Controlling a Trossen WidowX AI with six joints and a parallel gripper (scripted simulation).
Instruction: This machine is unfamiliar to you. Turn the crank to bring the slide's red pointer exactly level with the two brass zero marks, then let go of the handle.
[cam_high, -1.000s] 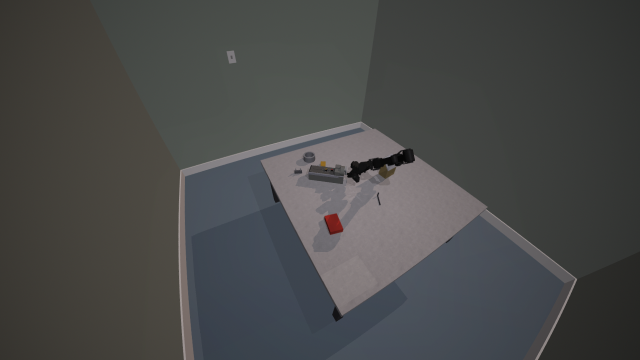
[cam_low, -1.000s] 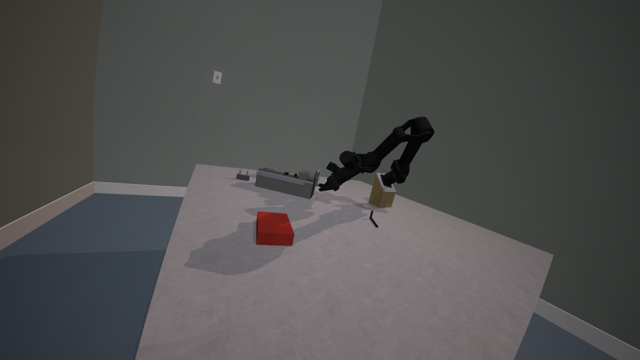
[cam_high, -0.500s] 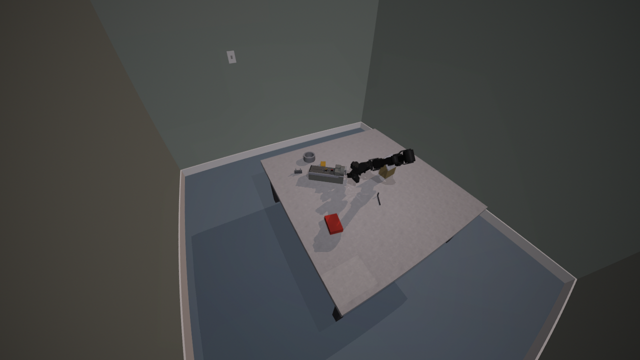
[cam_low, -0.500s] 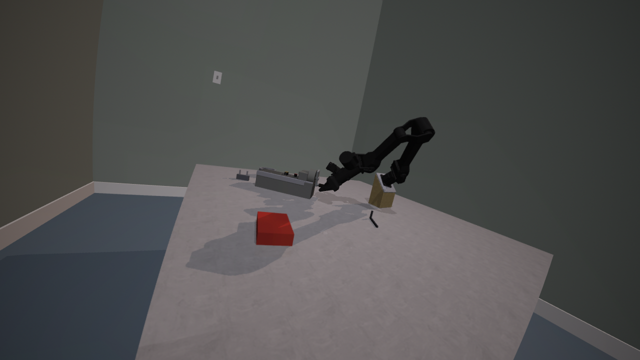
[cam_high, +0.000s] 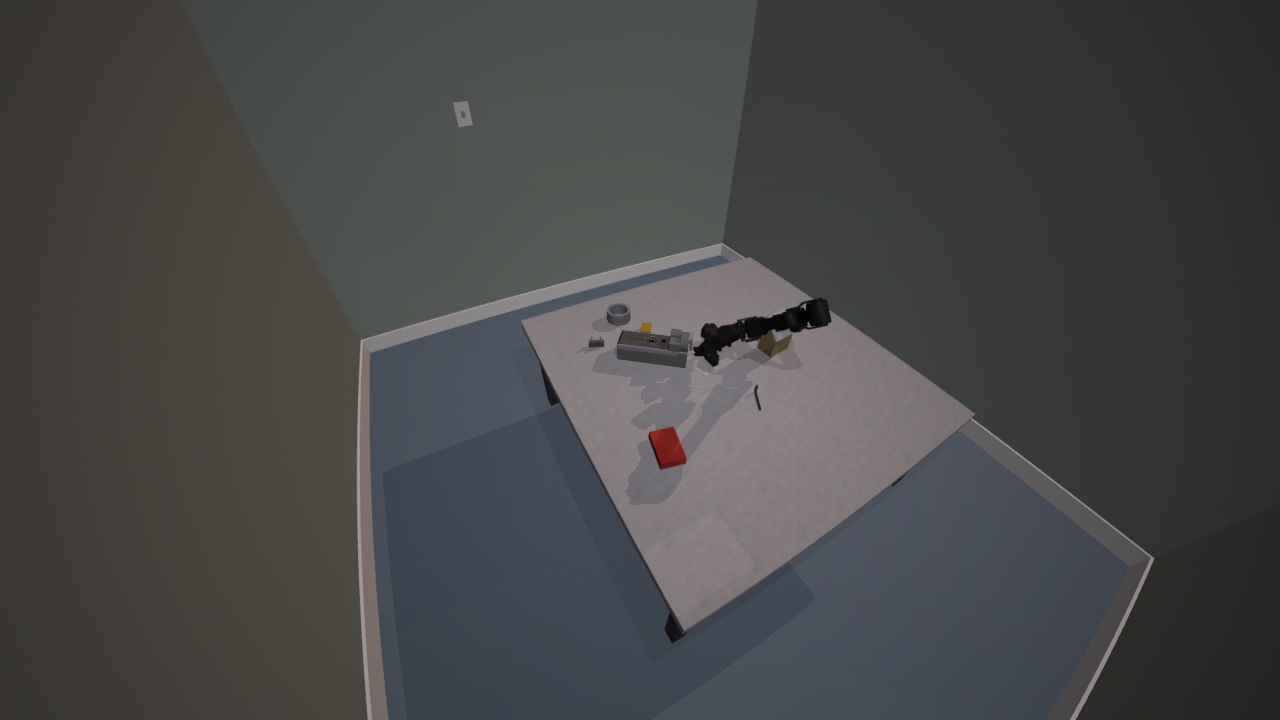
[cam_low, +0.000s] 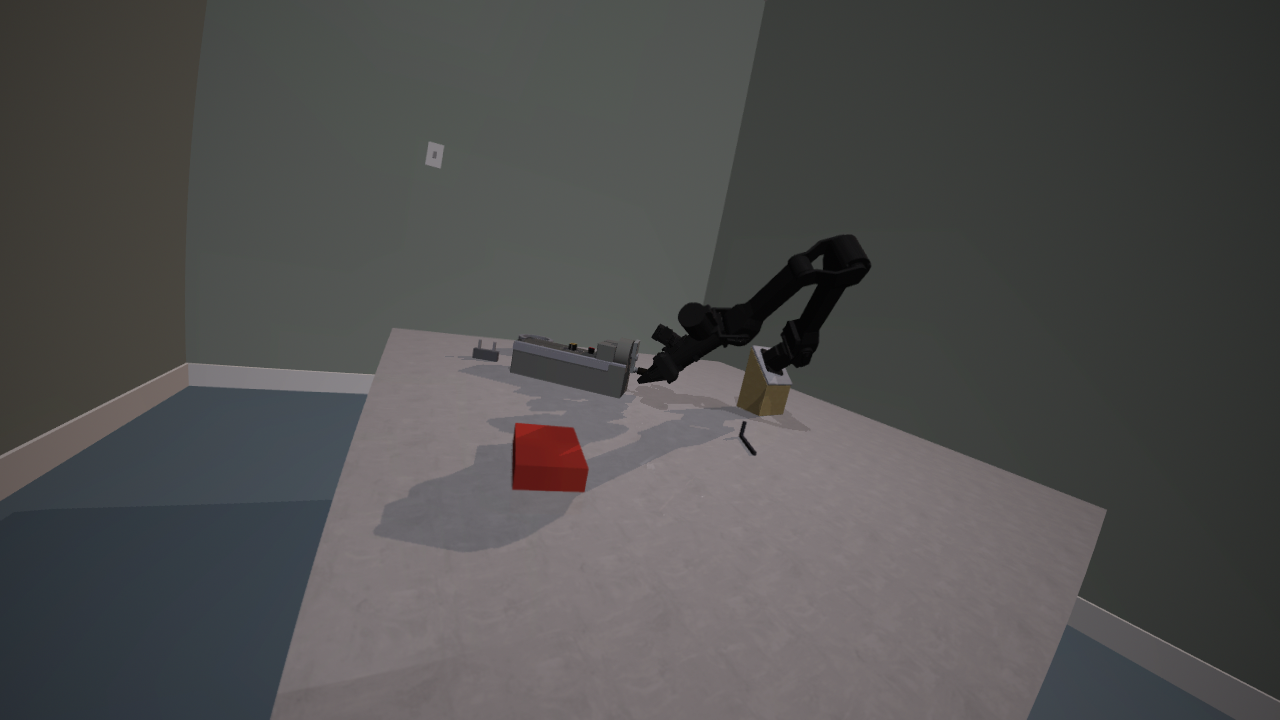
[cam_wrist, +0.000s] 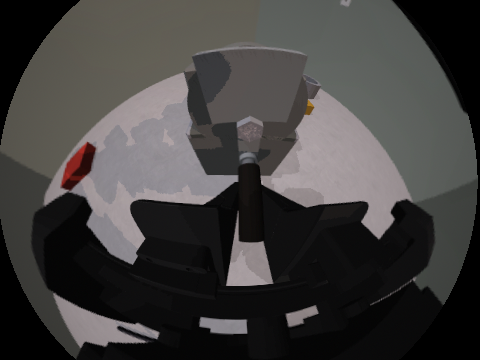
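Now: gripper tip 2 cm below the black crank handle, 1 cm to the right of it and 1 cm past it. From my gripper tip the other things lie so: yellow block: 24 cm to the right, 8 cm ahead, 2 cm below; red pointer: 10 cm ahead, 7 cm to the right, 5 cm above; black bent key: 26 cm to the left, 10 cm behind, 3 cm below.
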